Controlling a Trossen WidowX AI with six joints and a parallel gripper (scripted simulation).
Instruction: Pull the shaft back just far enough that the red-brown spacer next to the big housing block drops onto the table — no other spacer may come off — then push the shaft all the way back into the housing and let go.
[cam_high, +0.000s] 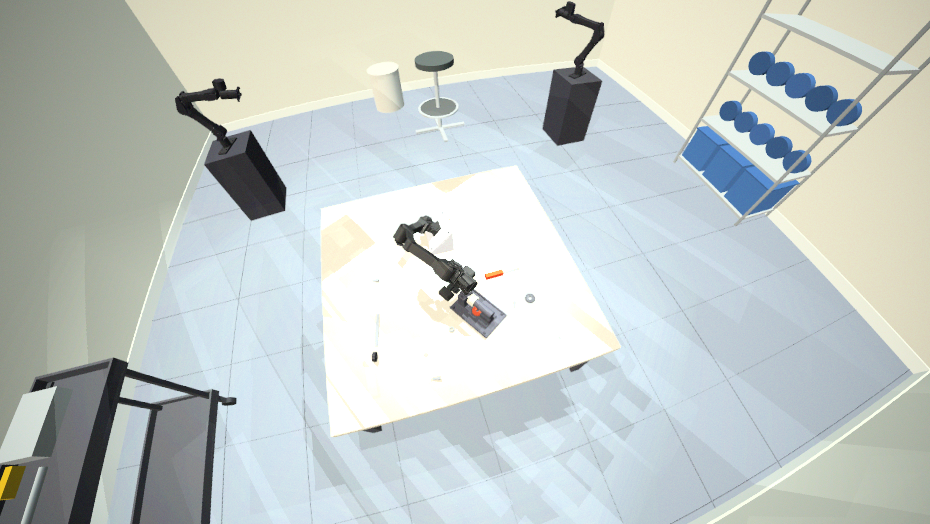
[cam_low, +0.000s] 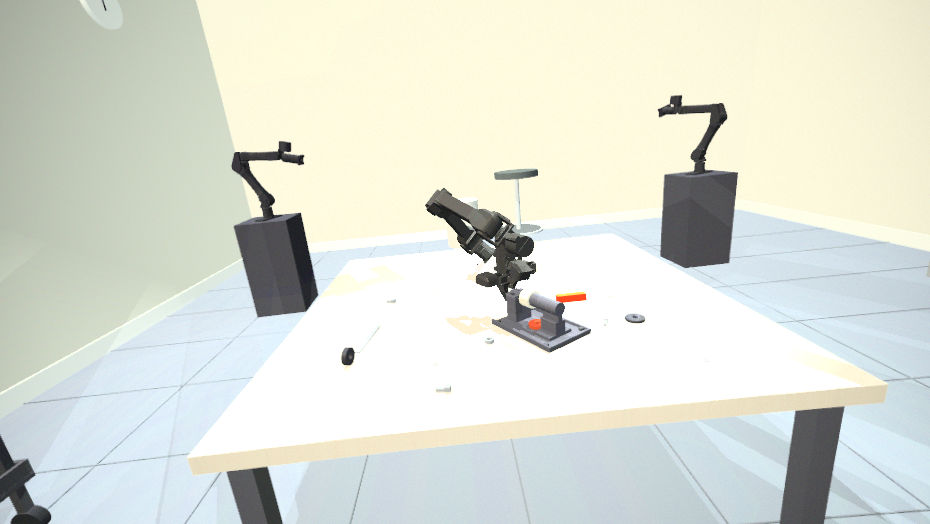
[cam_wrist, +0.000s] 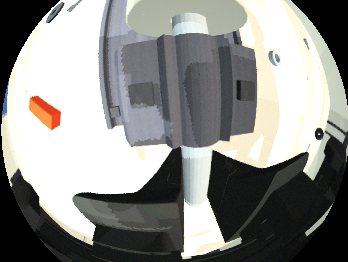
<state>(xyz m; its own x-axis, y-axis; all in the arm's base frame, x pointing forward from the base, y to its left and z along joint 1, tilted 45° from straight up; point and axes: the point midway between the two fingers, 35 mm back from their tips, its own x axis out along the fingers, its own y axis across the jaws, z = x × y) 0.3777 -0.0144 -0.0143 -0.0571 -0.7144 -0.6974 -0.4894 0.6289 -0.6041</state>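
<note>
The pale shaft is 40 mm ahead of my gripper tip, 20 mm to the left of it and 30 mm above it. From my gripper tip the other things lie so: thin rod 50 mm ahead, 410 mm to the right, 40 mm below; then cream spacer 90 mm ahead, 50 mm to the left, 30 mm above; then red-brown spacer 110 mm ahead, 60 mm to the left, 30 mm below.
</note>
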